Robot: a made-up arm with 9 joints. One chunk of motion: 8 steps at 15 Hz.
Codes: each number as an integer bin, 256 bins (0 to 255) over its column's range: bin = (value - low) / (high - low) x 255, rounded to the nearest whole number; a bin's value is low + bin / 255 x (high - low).
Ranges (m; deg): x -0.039..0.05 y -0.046..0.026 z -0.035..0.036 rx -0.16..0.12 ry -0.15..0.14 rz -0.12..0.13
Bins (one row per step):
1: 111 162 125 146 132 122
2: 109 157 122 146 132 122
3: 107 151 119 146 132 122
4: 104 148 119 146 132 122
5: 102 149 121 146 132 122
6: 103 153 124 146 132 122
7: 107 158 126 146 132 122
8: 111 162 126 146 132 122
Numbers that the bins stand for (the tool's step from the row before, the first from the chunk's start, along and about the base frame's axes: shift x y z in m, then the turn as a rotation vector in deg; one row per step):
1: -0.00026 -0.00026 -0.00020 0.000 0.000 0.000
2: -0.00096 -0.00167 -0.00103 0.000 0.000 0.000
3: -0.00165 -0.00336 -0.00187 0.000 0.000 0.000
4: -0.00270 -0.00421 -0.00187 0.000 0.000 0.000
5: -0.00340 -0.00393 -0.00131 0.000 0.000 0.000
6: -0.00305 -0.00280 -0.00047 0.000 0.000 0.000
7: -0.00165 -0.00139 0.00008 0.000 0.000 0.000
8: -0.00026 -0.00026 0.00008 0.000 0.000 0.000

